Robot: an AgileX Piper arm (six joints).
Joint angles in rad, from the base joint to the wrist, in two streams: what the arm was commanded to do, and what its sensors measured. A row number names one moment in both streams.
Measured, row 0:
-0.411 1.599 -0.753 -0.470 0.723 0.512
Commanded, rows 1 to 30:
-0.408 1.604 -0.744 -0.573 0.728 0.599
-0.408 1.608 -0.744 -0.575 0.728 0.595
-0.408 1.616 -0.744 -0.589 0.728 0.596
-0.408 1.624 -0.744 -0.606 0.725 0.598
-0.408 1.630 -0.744 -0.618 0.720 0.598
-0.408 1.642 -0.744 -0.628 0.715 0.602
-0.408 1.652 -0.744 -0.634 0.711 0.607
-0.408 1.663 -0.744 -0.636 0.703 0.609
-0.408 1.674 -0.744 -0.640 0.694 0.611
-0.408 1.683 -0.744 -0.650 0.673 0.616
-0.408 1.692 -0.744 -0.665 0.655 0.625
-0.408 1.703 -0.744 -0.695 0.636 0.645
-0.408 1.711 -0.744 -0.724 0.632 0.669
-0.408 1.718 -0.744 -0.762 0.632 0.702
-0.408 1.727 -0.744 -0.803 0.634 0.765
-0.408 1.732 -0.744 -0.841 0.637 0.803
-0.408 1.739 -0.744 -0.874 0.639 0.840
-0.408 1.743 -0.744 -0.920 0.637 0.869
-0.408 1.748 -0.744 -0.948 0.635 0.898
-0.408 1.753 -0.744 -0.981 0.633 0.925
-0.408 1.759 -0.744 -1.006 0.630 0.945
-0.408 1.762 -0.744 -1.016 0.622 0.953
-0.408 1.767 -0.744 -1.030 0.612 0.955
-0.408 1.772 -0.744 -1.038 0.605 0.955
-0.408 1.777 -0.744 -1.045 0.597 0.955
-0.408 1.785 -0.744 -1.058 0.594 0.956
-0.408 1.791 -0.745 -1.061 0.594 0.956
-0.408 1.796 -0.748 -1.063 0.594 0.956
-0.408 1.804 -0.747 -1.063 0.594 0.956
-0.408 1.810 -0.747 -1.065 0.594 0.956
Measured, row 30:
-0.411 1.790 -0.746 -1.039 0.605 0.947
